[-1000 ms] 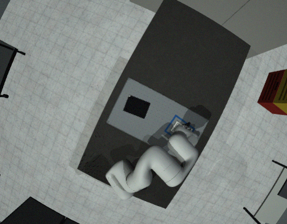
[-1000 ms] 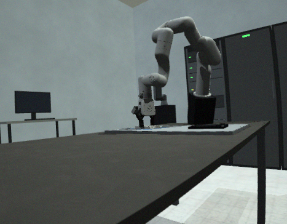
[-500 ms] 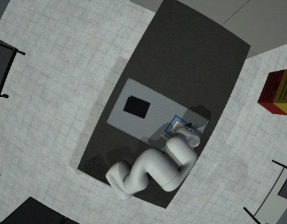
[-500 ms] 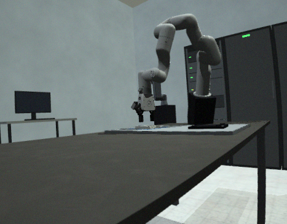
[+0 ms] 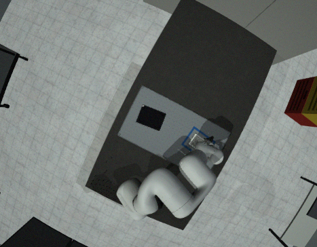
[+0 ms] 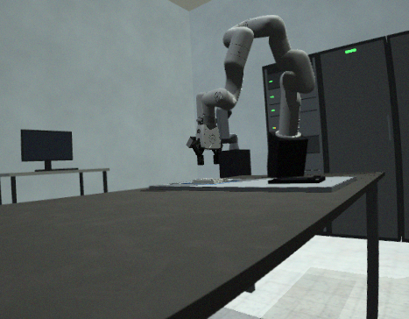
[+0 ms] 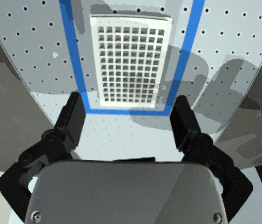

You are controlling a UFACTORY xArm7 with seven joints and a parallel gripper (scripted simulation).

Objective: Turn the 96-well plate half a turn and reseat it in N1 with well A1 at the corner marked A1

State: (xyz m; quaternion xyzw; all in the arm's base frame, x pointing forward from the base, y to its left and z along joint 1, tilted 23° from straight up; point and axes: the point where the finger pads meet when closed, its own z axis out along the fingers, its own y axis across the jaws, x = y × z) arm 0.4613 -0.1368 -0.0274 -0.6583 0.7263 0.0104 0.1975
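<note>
Now: hand 80 mm above the white 96-well plate. The rest, counted from my hand: black plate nest N1 (370 mm to the left, 80 mm below, 20 mm behind).
</note>
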